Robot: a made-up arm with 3 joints. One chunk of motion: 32 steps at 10 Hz.
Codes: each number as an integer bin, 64 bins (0 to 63) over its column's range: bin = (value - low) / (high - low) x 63, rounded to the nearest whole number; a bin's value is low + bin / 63 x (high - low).
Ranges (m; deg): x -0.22..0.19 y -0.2..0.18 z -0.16..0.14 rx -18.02..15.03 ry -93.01..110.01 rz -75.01..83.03
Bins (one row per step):
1: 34 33 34 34 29 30
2: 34 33 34 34 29 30
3: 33 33 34 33 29 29
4: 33 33 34 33 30 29
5: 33 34 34 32 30 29
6: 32 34 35 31 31 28
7: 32 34 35 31 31 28
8: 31 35 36 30 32 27
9: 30 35 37 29 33 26
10: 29 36 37 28 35 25
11: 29 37 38 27 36 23
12: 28 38 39 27 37 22
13: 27 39 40 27 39 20
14: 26 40 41 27 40 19
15: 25 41 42 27 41 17
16: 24 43 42 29 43 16
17: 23 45 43 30 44 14
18: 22 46 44 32 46 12
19: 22 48 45 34 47 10
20: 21 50 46 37 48 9
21: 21 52 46 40 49 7
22: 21 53 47 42 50 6
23: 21 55 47 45 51 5
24: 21 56 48 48 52 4
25: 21 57 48 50 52 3
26: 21 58 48 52 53 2
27: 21 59 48 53 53 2
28: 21 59 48 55 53 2
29: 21 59 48 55 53 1
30: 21 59 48 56 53 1
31: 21 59 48 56 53 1
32: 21 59 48 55 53 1
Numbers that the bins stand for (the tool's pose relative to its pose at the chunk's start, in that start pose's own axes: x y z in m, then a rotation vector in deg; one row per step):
1: 0.0013 -0.0010 0.0019 -0.18 0.44 0.25
2: 0.0013 -0.0010 0.0019 -0.18 0.44 0.25
3: -0.0052 -0.0010 0.0019 -0.71 0.44 -2.26
4: -0.0052 -0.0010 0.0019 -0.71 3.67 -2.26
5: -0.0052 0.0051 0.0019 -1.23 3.67 -2.26
6: -0.0117 0.0051 0.0067 -1.76 6.89 -4.77
7: -0.0117 0.0051 0.0067 -1.76 6.89 -4.77
8: -0.0183 0.0111 0.0114 -2.28 10.11 -7.28
9: -0.0248 0.0111 0.0162 -2.81 13.33 -9.79
10: -0.0313 0.0171 0.0162 -3.33 19.78 -12.30
11: -0.0313 0.0232 0.0210 -3.86 23.00 -17.31
12: -0.0378 0.0292 0.0257 -3.86 26.22 -19.82
13: -0.0443 0.0352 0.0305 -3.86 32.67 -24.84
14: -0.0508 0.0413 0.0352 -3.86 35.89 -27.35
15: -0.0573 0.0473 0.0400 -3.86 39.11 -32.36
16: -0.0638 0.0594 0.0400 -2.81 45.56 -34.87
17: -0.0703 0.0714 0.0448 -2.28 48.78 -39.89
18: -0.0768 0.0775 0.0495 -1.23 55.23 -44.91
19: -0.0768 0.0895 0.0543 -0.18 58.45 -49.92
20: -0.0833 0.1016 0.0590 1.39 61.67 -52.43
21: -0.0833 0.1137 0.0590 2.96 64.89 -57.45
22: -0.0833 0.1197 0.0638 4.01 68.12 -59.96
23: -0.0833 0.1317 0.0638 5.59 71.34 -62.47
24: -0.0833 0.1378 0.0686 7.16 74.56 -64.98
25: -0.0833 0.1438 0.0686 8.21 74.56 -67.48
26: -0.0833 0.1498 0.0686 9.26 77.78 -69.99
27: -0.0833 0.1559 0.0686 9.78 77.78 -69.99
28: -0.0833 0.1559 0.0686 10.83 77.78 -69.99
29: -0.0833 0.1559 0.0686 10.83 77.78 -72.50
30: -0.0833 0.1559 0.0686 11.36 77.78 -72.50
31: -0.0833 0.1559 0.0686 11.36 77.78 -72.50
32: -0.0833 0.1559 0.0686 10.83 77.78 -72.50

